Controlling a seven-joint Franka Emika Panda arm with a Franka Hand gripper.
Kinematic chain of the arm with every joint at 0, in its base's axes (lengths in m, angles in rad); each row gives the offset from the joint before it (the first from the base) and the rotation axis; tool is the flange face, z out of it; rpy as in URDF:
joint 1: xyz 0 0 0.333 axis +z
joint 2: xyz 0 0 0 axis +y
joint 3: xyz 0 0 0.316 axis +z
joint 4: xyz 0.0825 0 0 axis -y
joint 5: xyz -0.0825 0 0.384 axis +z
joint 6: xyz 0 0 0 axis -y
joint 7: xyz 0.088 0 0 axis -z
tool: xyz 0 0 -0.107 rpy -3.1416 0 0
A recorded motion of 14 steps. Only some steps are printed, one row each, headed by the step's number.
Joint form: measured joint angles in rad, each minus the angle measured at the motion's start. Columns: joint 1, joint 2, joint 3, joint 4, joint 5, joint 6, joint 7.
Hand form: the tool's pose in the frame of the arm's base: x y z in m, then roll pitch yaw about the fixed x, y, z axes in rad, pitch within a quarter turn. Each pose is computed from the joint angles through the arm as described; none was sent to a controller.
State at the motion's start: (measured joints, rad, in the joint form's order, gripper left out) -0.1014 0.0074 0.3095 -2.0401 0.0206 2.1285 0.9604
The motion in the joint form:
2: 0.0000 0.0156 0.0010 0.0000 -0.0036 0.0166 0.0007
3: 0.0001 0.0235 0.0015 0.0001 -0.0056 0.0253 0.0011
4: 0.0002 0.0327 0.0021 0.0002 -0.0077 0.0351 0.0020
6: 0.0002 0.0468 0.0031 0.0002 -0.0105 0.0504 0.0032
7: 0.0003 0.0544 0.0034 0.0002 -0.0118 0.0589 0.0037
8: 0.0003 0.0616 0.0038 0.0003 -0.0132 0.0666 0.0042
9: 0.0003 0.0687 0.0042 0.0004 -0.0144 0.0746 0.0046
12: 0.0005 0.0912 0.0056 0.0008 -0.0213 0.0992 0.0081
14: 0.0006 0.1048 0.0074 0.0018 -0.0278 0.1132 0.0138
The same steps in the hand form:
2: 0.5512 0.1169 0.4394 -3.0609 -0.0294 -0.7622
3: 0.5529 0.1172 0.4361 -3.0595 -0.0296 -0.7613
4: 0.5547 0.1176 0.4321 -3.0580 -0.0294 -0.7607
6: 0.5575 0.1182 0.4260 -3.0554 -0.0289 -0.7600
7: 0.5589 0.1184 0.4226 -3.0536 -0.0286 -0.7597
8: 0.5603 0.1187 0.4195 -3.0522 -0.0282 -0.7594
9: 0.5617 0.1190 0.4165 -3.0505 -0.0280 -0.7590
12: 0.5657 0.1199 0.4067 -3.0466 -0.0289 -0.7581
14: 0.5681 0.1210 0.4011 -3.0452 -0.0305 -0.7589

